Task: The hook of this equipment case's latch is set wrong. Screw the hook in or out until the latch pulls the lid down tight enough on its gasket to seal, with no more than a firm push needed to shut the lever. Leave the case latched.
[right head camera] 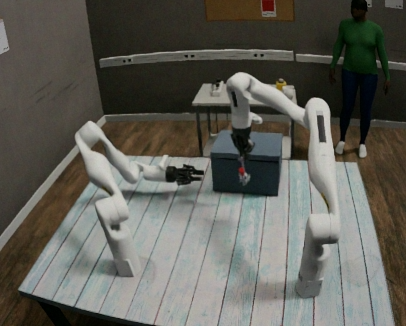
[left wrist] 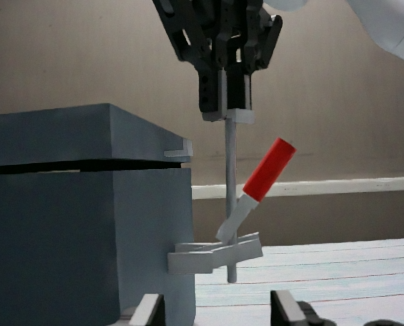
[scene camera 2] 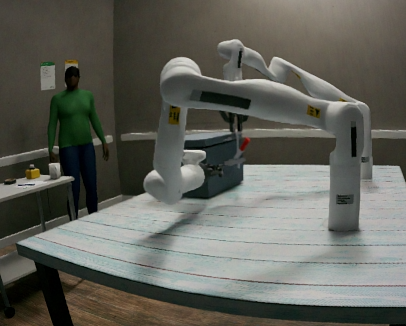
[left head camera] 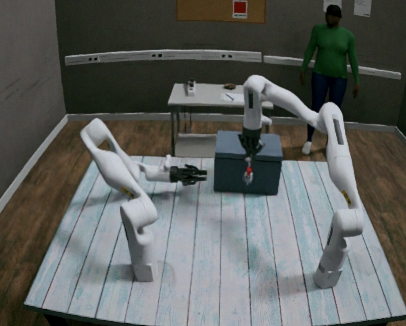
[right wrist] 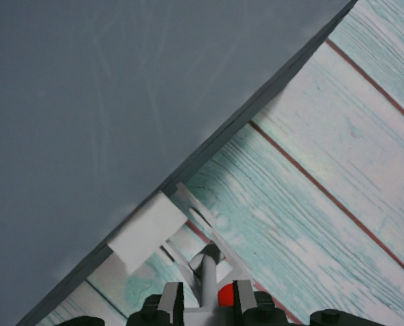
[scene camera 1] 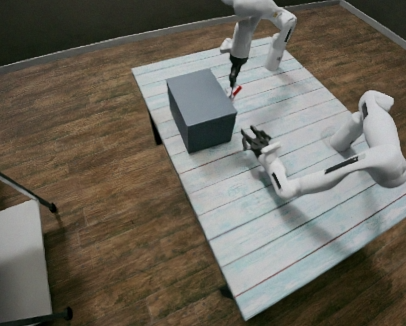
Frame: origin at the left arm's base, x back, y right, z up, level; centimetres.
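Where they show: left gripper, fingertip midpoint: [right head camera: 202, 175] [left wrist: 217, 316] [scene camera 2: 215, 166] [left head camera: 207, 175] [scene camera 1: 246, 127]; right gripper, fingertip midpoint: [right head camera: 243, 159] [left wrist: 226, 121] [scene camera 2: 236, 133] [left head camera: 250, 159] [right wrist: 208, 305] [scene camera 1: 232, 85]; left arm's base, link origin: [right head camera: 129, 268] [scene camera 2: 343, 225] [left head camera: 146, 272] [scene camera 1: 338, 144]; right arm's base, link origin: [right head camera: 308, 287] [scene camera 2: 362, 177] [left head camera: 325, 278] [scene camera 1: 270, 66].
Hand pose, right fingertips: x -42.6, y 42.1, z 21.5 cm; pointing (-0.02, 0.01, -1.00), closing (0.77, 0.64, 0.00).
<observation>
Each offset is from my right fingertips to the top centre of the thing. "pt": to the spot under its first point. Level surfaces: height alone.
The blue-grey case @(pt dx -6.2, dy -9.3, dz -10.3 cm) [left head camera: 225, 172] [right head camera: 225, 172] [left wrist: 55, 225] stands at the table's far side; a dark gap shows under its lid in the left wrist view. The latch's red-gripped lever @(dx +3.1, dy -0.6, dz -1.4 cm) [left wrist: 270, 170] [scene camera 2: 244, 144] tilts up and outward. The hook's rod @(dx +0.5, dy -0.7, dz +0.8 cm) [left wrist: 230, 165] [right wrist: 208, 280] stands upright through the latch bracket @(pt dx -3.1, dy -1.8, dz -10.6 cm) [left wrist: 192, 261], apart from the lid's pale catch @(pt dx -3.6, dy -1.4, dz -2.2 cm) [left wrist: 182, 150] [right wrist: 147, 230]. My right gripper [left wrist: 226, 121] [right wrist: 208, 305] points down, shut on the hook's crosspiece. My left gripper [left head camera: 205, 175] [left wrist: 217, 306] is open and empty, left of the case and lower than the crosspiece.
The plank table @(dz -21.5 cm) [left head camera: 200, 280] carries both arm bases. The case is near its far edge. A side table [left head camera: 210, 97] with small items stands behind the case. A person [left head camera: 332, 50] in a green top stands beyond the table at the back right.
</observation>
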